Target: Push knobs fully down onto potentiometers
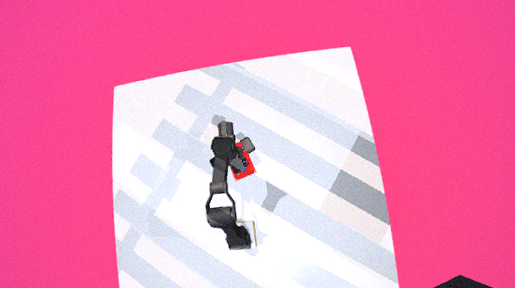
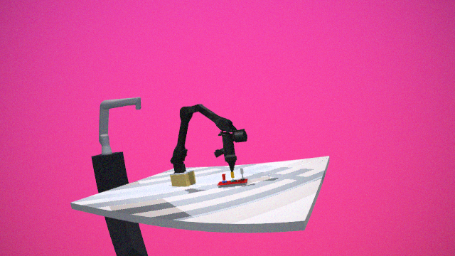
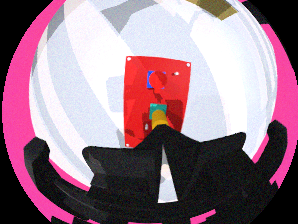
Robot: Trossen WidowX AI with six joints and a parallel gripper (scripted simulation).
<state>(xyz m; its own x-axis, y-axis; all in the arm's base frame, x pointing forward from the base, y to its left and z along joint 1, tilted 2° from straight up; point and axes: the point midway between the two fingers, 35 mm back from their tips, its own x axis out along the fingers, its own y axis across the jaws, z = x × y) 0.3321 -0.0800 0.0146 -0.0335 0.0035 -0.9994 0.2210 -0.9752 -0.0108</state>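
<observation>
Now: the yellow knob 2 cm below my gripper tip.
</observation>
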